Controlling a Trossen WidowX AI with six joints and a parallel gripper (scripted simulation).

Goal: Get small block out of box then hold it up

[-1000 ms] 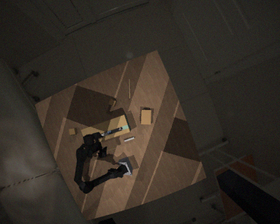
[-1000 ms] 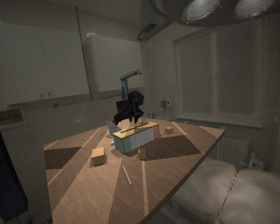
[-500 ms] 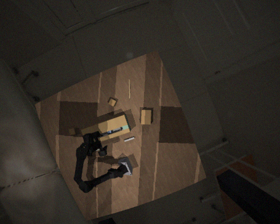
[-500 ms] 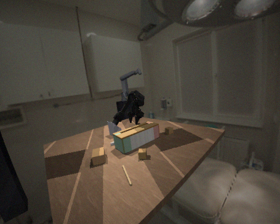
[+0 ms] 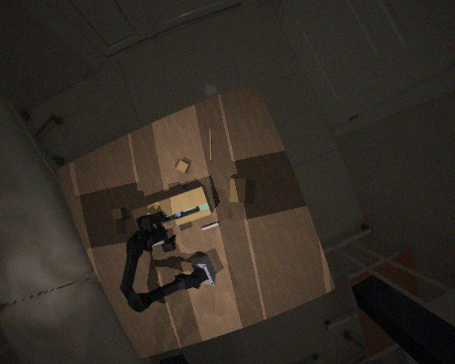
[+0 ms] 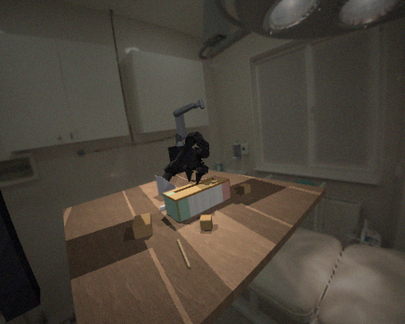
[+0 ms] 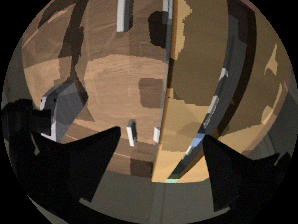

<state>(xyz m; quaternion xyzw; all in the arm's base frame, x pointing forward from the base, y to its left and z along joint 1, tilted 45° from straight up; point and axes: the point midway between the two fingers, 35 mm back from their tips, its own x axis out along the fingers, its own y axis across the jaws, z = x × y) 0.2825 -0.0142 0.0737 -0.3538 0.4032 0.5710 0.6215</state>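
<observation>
Right now my gripper tip is 30 mm short of the long tan box, 20 mm to the left of it and 70 mm above it. The rest, counted from my gripper tip: tan block (30 mm ahead, 370 mm to the right, 100 mm below); then blue block (40 mm ahead, 40 mm to the right, 40 mm below); then thin stick (310 mm ahead, 340 mm to the right, 130 mm below).
</observation>
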